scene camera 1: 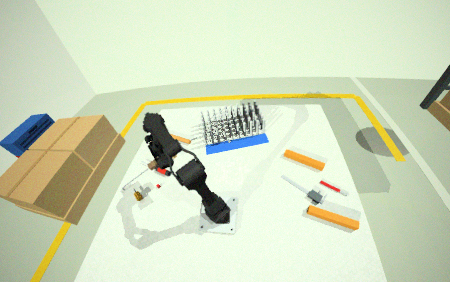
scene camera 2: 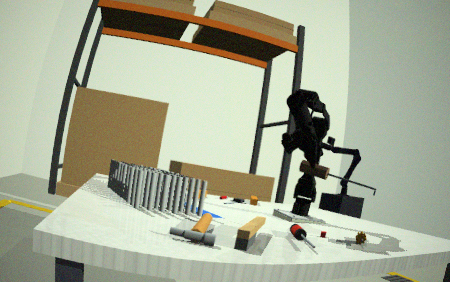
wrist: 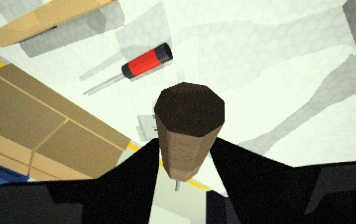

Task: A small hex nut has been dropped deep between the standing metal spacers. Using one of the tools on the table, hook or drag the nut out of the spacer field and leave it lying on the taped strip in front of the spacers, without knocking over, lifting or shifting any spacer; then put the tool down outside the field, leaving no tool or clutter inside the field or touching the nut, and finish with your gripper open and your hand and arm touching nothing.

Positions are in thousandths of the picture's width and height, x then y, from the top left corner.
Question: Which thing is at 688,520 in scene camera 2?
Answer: The gripper.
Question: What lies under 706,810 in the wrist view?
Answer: The gripper.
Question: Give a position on a red-handled screwdriver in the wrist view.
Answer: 456,239
